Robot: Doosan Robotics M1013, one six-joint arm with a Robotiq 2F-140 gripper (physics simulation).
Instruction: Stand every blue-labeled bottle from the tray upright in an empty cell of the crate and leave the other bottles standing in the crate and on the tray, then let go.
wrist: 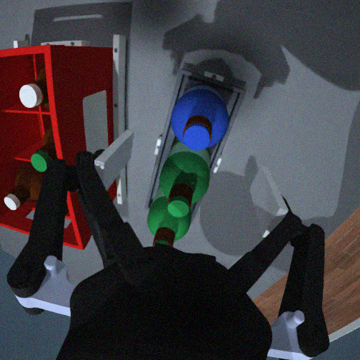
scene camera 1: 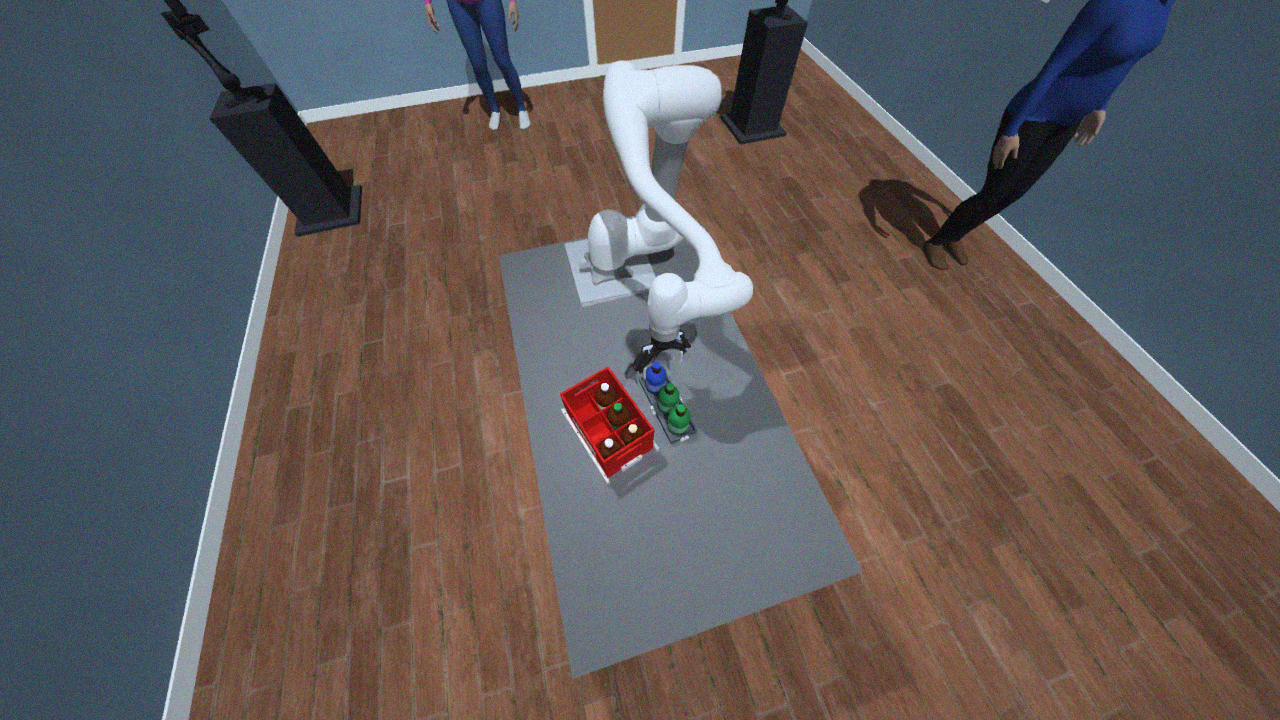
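Pixels of known places: gripper, fingertip midpoint: (scene camera 1: 660,368); arm's base, origin of the base link: (scene camera 1: 608,265).
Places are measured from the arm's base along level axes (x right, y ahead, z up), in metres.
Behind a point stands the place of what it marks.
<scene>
The blue-labeled bottle (scene camera 1: 656,378) {x -0.008, y 0.638, z 0.083 m} (wrist: 200,112) stands upright at the back end of the dark tray (wrist: 235,114), seen from above. Two green bottles (scene camera 1: 668,398) {x -0.022, y 0.724, z 0.086 m} (scene camera 1: 678,420) {x -0.028, y 0.808, z 0.084 m} (wrist: 185,172) (wrist: 168,220) stand in a row beside it on the tray. The red crate (scene camera 1: 630,455) {x 0.154, y 0.862, z 0.045 m} (wrist: 75,75) holds brown bottles with white, green and cream caps; two cells on its far-left side look empty in the scene view. My gripper (scene camera 1: 663,356) {x -0.024, y 0.630, z 0.137 m} (wrist: 194,160) is open and empty, above the blue end of the tray, its fingers spread wide to either side of the row.
The crate stands close to the left of the tray on the grey mat (scene camera 1: 698,555) {x 0.040, y 1.201, z -0.032 m}, with white rails (wrist: 120,100) along its base. The robot's base plate (scene camera 1: 586,291) {x 0.127, y 0.113, z -0.001 m} is behind. A person in blue (scene camera 1: 1087,67) stands at the far right, another person (scene camera 1: 487,44) at the back wall.
</scene>
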